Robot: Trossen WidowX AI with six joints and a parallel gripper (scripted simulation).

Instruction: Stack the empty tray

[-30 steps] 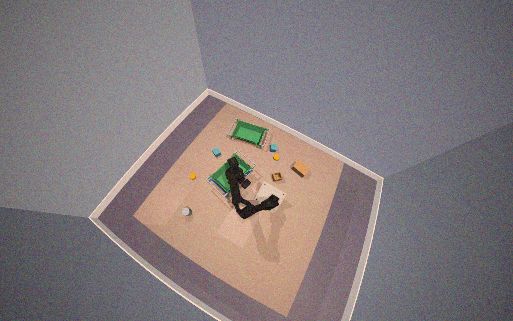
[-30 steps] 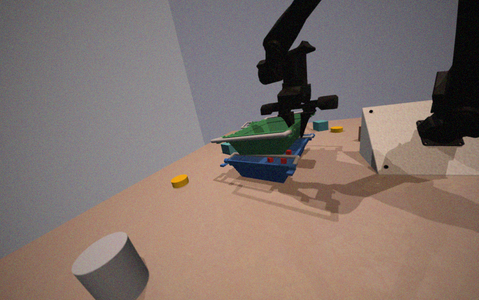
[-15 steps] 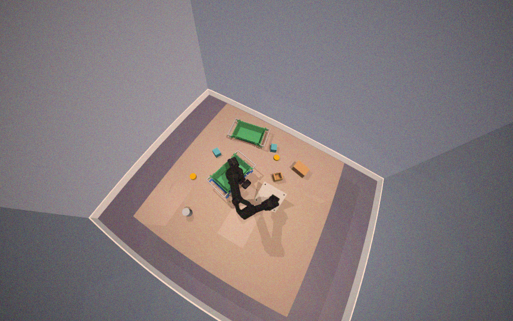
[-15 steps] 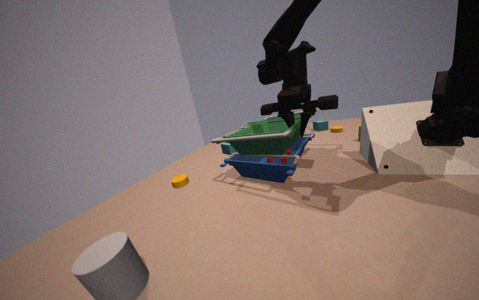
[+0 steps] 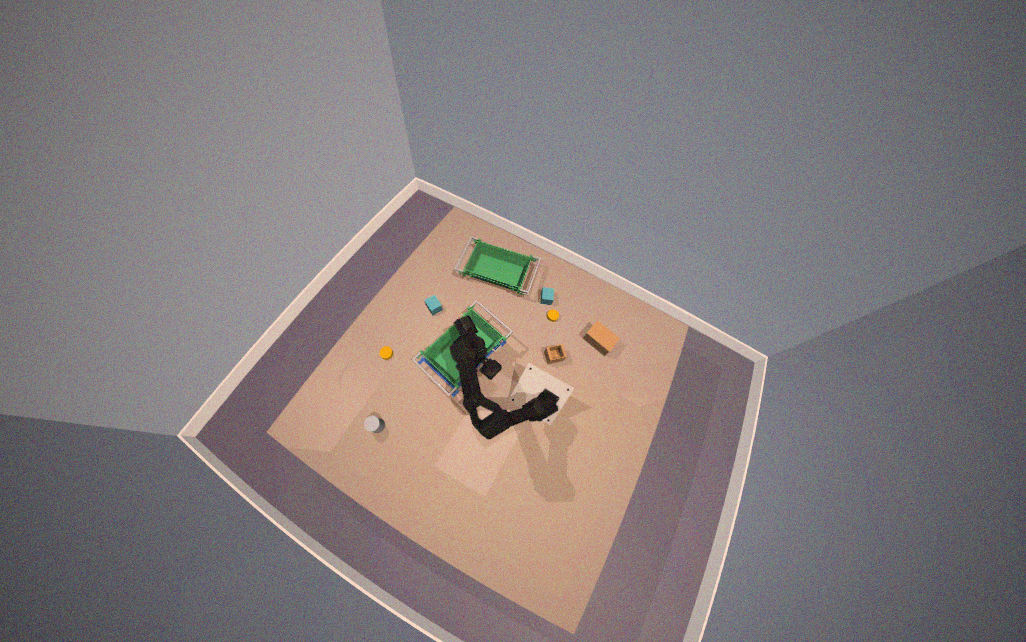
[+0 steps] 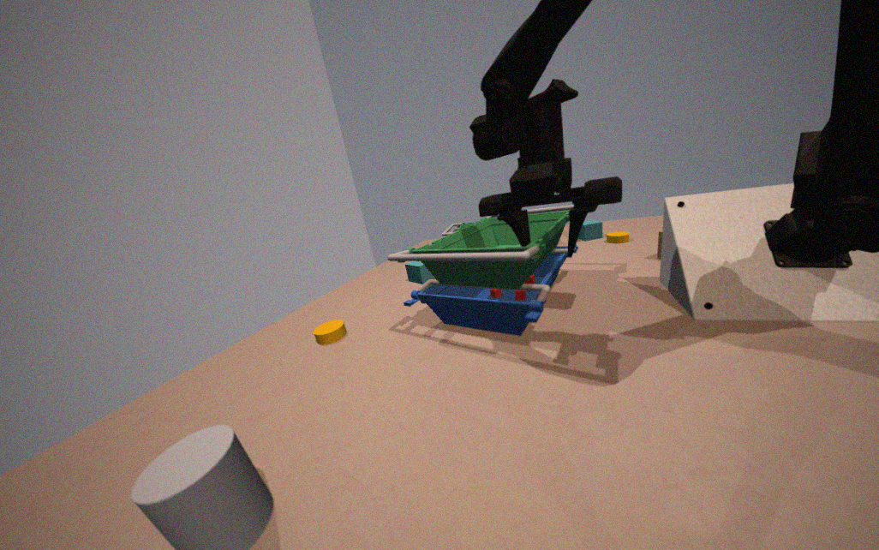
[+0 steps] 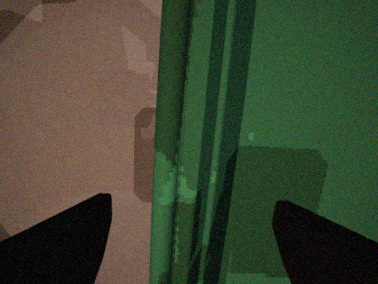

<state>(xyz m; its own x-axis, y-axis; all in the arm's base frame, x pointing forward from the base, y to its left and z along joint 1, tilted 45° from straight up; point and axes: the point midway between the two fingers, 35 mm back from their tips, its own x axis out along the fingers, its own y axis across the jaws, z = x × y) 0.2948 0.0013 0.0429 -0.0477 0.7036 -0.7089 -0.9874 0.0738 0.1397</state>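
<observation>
The green tray lies 70 mm ahead of my gripper tip, 20 mm to the right of it and 30 mm above it. The rest, counted from my gripper tip: grey cylinder: 180 mm ahead, 390 mm to the left, 40 mm below; then small brown box: 230 mm behind, 220 mm to the right, 60 mm below.
</observation>
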